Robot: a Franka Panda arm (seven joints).
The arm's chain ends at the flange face. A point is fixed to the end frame.
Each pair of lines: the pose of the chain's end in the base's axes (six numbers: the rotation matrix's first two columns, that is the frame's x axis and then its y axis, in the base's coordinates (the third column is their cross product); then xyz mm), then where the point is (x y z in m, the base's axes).
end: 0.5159 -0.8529 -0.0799 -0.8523 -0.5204 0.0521 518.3 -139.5 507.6
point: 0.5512 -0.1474 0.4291
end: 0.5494 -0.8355 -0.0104 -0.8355 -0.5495 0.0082 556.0 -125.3 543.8
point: 0.5949 -0.1347 0.4683
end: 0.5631 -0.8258 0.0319 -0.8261 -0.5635 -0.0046 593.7 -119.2 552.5
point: 0.6354 -0.1300 0.4786
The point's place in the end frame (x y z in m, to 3 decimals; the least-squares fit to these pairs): 0.030 -0.028 0.075
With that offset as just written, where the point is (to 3 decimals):
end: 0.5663 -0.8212 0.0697 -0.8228 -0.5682 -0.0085 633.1 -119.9 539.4
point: 0.677 -0.133 0.467
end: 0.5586 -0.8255 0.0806 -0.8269 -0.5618 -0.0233 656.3 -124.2 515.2
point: 0.701 -0.137 0.444
